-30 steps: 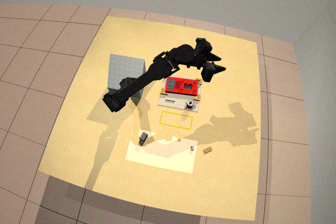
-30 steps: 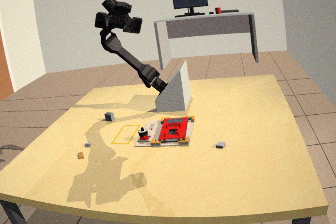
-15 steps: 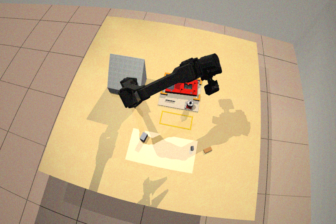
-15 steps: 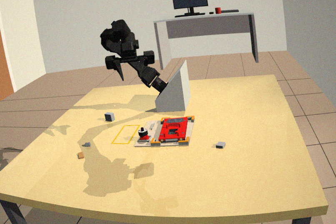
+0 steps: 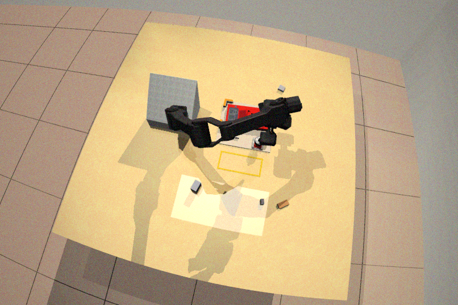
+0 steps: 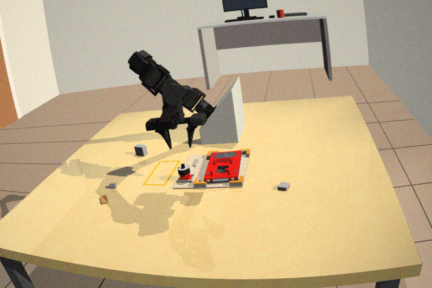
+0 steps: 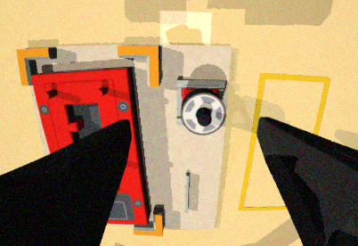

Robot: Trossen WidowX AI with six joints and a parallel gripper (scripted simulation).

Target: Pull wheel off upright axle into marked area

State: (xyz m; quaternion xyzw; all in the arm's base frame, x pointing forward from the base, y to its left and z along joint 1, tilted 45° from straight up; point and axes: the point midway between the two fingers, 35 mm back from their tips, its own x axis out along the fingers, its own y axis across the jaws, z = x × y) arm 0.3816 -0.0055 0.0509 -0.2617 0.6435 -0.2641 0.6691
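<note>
Right now the wheel is 2 cm behind my gripper tip, 1 cm to the right of it and 9 cm below it.
</note>
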